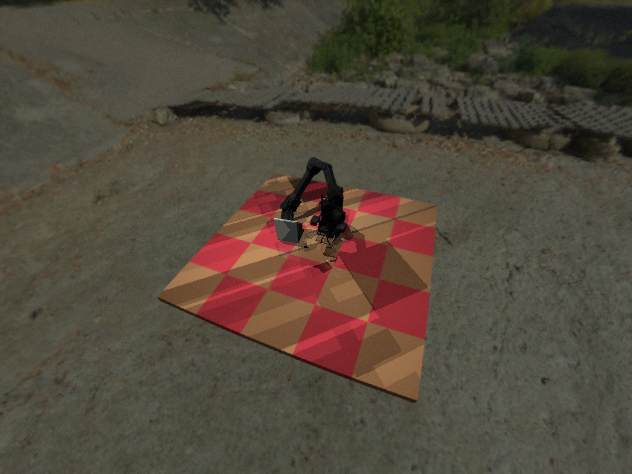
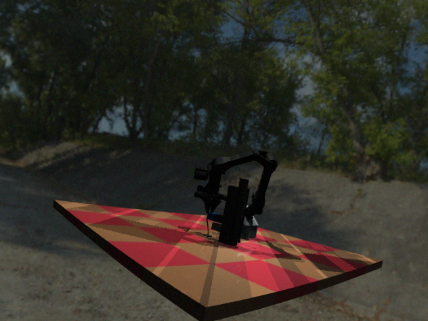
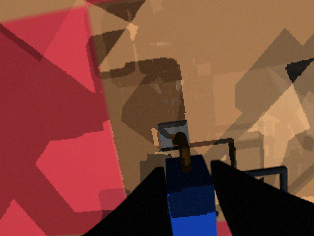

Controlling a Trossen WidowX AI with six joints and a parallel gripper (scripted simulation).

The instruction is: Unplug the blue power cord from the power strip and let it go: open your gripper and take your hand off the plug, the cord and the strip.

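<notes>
Now: gripper tip 5 cm to the right of the blue plug.
</notes>
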